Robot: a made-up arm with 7 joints.
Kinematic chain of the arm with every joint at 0, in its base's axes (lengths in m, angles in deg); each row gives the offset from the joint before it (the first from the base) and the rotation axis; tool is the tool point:
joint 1: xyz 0 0.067 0 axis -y
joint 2: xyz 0 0.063 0 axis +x
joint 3: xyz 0 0 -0.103 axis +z
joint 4: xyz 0 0 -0.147 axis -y
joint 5: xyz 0 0 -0.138 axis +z
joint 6: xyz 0 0 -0.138 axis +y
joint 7: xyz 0 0 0 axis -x
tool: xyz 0 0 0
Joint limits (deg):
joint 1: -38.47..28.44
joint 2: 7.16..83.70
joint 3: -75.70..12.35
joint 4: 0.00..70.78
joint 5: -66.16..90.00
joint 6: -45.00..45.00
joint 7: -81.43..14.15
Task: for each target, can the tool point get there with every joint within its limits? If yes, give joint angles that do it. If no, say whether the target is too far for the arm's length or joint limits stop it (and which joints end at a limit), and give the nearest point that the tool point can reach.
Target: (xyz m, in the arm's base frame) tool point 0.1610 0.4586 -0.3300
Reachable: yes | joints -3.54 45.32 1.23 41.02 -32.17 20.79 -36.91
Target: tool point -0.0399 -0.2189 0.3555
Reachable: no: joint limits stop it (at a limit: joint 1, joint 2, joint 3, joint 4) | nearest point -0.1796 -0.0781 -0.3295 | short by 0.713 m
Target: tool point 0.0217 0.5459 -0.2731
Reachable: yes | joints -33.40 62.05 1.39 37.62 68.89 17.77 -30.63
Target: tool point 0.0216 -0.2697 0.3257
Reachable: no: joint limits stop it (at a limit: joint 1, joint 2, joint 4) | nearest point 0.2743 -0.0606 -0.2694 | short by 0.679 m
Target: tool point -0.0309 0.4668 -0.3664
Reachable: yes | joints -30.54 51.34 -16.82 37.16 -12.58 13.99 -45.45
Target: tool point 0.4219 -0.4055 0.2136
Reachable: no: too far | nearest point 0.3247 -0.0210 -0.2364 | short by 0.600 m
